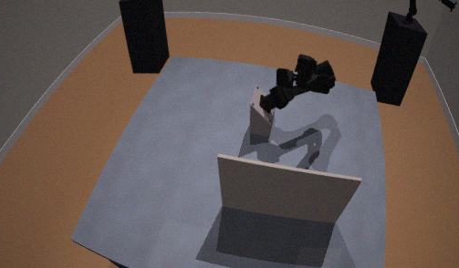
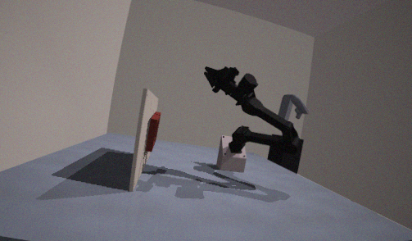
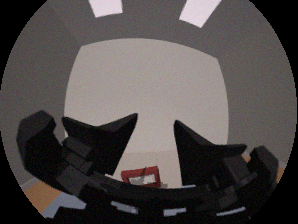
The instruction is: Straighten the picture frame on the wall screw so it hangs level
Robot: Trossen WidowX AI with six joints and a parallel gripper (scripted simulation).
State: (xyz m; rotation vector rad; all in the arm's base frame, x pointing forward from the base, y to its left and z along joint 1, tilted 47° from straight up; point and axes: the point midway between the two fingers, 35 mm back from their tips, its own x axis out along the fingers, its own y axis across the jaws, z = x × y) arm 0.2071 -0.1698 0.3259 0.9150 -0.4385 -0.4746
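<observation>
Now: gripper tip 180 mm short of the picture frame, 10 mm to the right of it and 300 mm above it. From my gripper tip the other things lie so: wall panel (200 mm ahead, 20 mm to the left, 310 mm below).
</observation>
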